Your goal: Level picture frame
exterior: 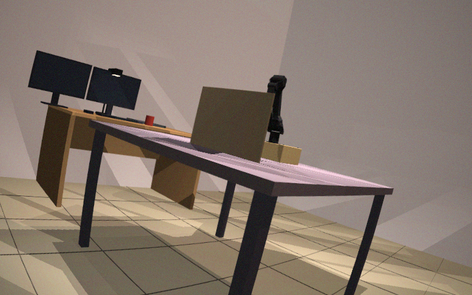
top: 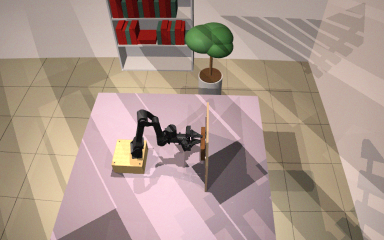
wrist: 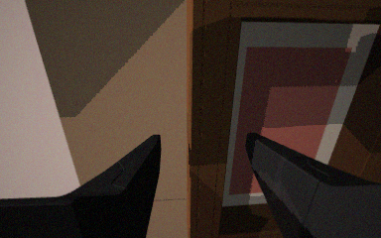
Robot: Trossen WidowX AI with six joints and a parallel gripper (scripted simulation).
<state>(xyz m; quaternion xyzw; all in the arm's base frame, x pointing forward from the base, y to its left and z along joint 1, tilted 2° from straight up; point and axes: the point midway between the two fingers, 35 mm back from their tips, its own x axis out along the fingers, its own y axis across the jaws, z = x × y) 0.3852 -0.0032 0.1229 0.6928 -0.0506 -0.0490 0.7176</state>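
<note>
Now: the picture frame 50 mm below my gripper tip and 10 mm ahead of it. Also, from my gripper tip: wooden wall board (60 mm below, 20 mm ahead, 10 mm to the right).
</note>
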